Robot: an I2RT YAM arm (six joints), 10 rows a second.
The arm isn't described. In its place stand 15 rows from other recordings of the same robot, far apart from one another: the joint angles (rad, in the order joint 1, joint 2, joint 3, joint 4, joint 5, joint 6), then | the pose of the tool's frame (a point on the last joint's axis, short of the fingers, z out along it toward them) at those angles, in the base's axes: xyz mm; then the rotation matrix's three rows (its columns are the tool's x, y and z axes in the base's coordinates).
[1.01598 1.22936 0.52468 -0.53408 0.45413 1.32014] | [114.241 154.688 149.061], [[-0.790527 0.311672 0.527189], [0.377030 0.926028 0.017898], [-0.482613 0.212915 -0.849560]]
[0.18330 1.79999 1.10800 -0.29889 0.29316 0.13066] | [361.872 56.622 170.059], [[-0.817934 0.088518 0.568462], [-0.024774 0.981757 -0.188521], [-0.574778 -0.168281 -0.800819]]
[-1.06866 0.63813 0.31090 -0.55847 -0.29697 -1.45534] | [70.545 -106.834 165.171], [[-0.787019 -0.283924 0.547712], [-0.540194 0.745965 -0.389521], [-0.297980 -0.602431 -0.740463]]
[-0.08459 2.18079 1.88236 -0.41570 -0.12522 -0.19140] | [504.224 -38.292 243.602], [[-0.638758 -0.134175 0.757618], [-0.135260 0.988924 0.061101], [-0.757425 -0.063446 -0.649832]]
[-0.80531 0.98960 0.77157 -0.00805 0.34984 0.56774] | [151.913 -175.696 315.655], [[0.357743 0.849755 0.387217], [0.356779 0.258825 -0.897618], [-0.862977 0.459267 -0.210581]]
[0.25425 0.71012 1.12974 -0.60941 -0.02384 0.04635] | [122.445 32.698 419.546], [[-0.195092 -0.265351 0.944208], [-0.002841 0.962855 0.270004], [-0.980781 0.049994 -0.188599]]
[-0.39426 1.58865 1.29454 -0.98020 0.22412 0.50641] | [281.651 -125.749 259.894], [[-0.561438 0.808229 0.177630], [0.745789 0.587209 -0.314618], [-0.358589 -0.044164 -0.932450]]
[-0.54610 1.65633 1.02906 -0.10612 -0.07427 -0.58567] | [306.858 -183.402 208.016], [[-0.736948 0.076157 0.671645], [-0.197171 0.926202 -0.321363], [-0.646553 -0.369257 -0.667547]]
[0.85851 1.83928 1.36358 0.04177 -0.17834 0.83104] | [279.022 332.788 263.339], [[-0.813117 -0.370067 0.449323], [0.170594 0.586511 0.791772], [-0.556541 0.720455 -0.413771]]
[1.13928 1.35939 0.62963 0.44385 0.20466 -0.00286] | [128.553 261.888 222.304], [[-0.115648 -0.808158 0.577500], [-0.257854 0.585895 0.768270], [-0.959238 -0.060062 -0.276145]]
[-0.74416 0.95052 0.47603 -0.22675 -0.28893 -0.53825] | [149.960 -124.287 200.000], [[-0.658256 0.176662 0.731771], [-0.061867 0.956090 -0.286467], [-0.750247 -0.233841 -0.618423]]
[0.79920 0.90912 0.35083 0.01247 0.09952 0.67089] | [135.643 134.367 186.089], [[-0.690126 -0.287257 0.664236], [0.177727 0.822464 0.540339], [-0.701526 0.490955 -0.516551]]
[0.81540 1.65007 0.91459 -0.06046 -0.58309 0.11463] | [215.668 257.606 182.674], [[-0.586361 -0.810050 -0.000455], [-0.483375 0.349444 0.802644], [-0.650023 0.470859 -0.596458]]
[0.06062 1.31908 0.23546 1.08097 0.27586 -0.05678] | [230.375 4.268 180.487], [[-0.014761 0.213087 0.976922], [-0.055600 0.975342 -0.213582], [-0.998344 -0.057470 -0.002550]]
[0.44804 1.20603 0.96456 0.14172 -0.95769 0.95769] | [232.608 144.106 350.395], [[-0.855397 -0.492073 0.161740], [0.111007 0.130846 0.985168], [-0.505938 0.860664 -0.057302]]
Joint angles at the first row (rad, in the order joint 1, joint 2, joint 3, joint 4, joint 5, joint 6):
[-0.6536 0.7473 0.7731 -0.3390 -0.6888 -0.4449]
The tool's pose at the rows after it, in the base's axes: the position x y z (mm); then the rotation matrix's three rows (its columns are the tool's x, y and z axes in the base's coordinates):
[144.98 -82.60 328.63], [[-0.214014 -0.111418 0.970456], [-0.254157 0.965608 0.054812], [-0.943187 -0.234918 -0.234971]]
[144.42 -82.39 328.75], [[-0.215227 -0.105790 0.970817], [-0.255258 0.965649 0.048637], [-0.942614 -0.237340 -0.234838]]
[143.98 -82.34 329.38], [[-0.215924 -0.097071 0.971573], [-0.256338 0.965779 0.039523], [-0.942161 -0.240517 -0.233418]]
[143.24 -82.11 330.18], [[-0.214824 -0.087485 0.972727], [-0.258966 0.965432 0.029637], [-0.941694 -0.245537 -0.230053]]
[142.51 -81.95 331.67], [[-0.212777 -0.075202 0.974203], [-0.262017 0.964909 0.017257], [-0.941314 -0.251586 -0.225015]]
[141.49 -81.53 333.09], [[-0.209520 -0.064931 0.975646], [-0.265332 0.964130 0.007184], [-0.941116 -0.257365 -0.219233]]
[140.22 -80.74 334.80], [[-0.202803 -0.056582 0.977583], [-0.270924 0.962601 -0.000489], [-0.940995 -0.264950 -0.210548]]
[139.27 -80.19 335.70], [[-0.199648 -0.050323 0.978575], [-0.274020 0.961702 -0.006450], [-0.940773 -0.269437 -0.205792]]
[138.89 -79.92 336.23], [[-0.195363 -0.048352 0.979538], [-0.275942 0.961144 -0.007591], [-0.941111 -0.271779 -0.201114]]
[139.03 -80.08 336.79], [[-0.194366 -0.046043 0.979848], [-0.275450 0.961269 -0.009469], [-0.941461 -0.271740 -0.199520]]
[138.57 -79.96 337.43], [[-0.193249 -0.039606 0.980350], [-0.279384 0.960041 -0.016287], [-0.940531 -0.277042 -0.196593]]
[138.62 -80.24 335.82], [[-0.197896 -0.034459 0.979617], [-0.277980 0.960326 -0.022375], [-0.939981 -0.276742 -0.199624]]
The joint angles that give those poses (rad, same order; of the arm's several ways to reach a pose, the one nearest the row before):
[-0.6534 0.7427 0.7731 -0.3390 -0.6860 -0.4433]
[-0.6535 0.7394 0.7725 -0.3399 -0.6801 -0.4433]
[-0.6534 0.7368 0.7731 -0.3390 -0.6713 -0.4418]
[-0.6535 0.7323 0.7731 -0.3369 -0.6623 -0.4404]
[-0.6535 0.7280 0.7750 -0.3338 -0.6510 -0.4380]
[-0.6537 0.7222 0.7762 -0.3313 -0.6423 -0.4358]
[-0.6535 0.7145 0.7770 -0.3272 -0.6360 -0.4341]
[-0.6535 0.7090 0.7770 -0.3257 -0.6308 -0.4331]
[-0.6535 0.7062 0.7762 -0.3216 -0.6304 -0.4315]
[-0.6535 0.7071 0.7778 -0.3199 -0.6288 -0.4296]
[-0.6535 0.7045 0.7781 -0.3180 -0.6225 -0.4309]
[-0.6535 0.7033 0.7725 -0.3162 -0.6161 -0.4311]

